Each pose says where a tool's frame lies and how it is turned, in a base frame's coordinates. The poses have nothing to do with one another.
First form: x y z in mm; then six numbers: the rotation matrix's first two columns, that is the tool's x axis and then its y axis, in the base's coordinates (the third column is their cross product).
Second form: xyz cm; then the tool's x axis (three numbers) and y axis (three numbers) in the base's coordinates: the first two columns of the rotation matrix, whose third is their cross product. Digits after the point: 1 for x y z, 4 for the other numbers.
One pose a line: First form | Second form
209, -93, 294, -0.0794, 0.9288, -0.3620, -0.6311, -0.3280, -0.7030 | 20.9, -9.3, 29.4, -0.0794, 0.9288, -0.3620, -0.6311, -0.3280, -0.7030
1, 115, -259, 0.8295, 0.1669, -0.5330, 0.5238, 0.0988, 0.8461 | 0.1, 11.5, -25.9, 0.8295, 0.1669, -0.5330, 0.5238, 0.0988, 0.8461
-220, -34, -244, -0.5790, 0.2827, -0.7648, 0.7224, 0.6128, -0.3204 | -22.0, -3.4, -24.4, -0.5790, 0.2827, -0.7648, 0.7224, 0.6128, -0.3204
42, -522, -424, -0.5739, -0.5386, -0.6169, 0.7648, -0.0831, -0.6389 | 4.2, -52.2, -42.4, -0.5739, -0.5386, -0.6169, 0.7648, -0.0831, -0.6389
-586, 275, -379, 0.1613, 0.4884, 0.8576, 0.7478, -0.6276, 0.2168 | -58.6, 27.5, -37.9, 0.1613, 0.4884, 0.8576, 0.7478, -0.6276, 0.2168
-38, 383, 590, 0.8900, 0.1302, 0.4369, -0.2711, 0.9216, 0.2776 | -3.8, 38.3, 59.0, 0.8900, 0.1302, 0.4369, -0.2711, 0.9216, 0.2776
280, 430, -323, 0.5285, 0.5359, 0.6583, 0.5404, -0.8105, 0.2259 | 28.0, 43.0, -32.3, 0.5285, 0.5359, 0.6583, 0.5404, -0.8105, 0.2259
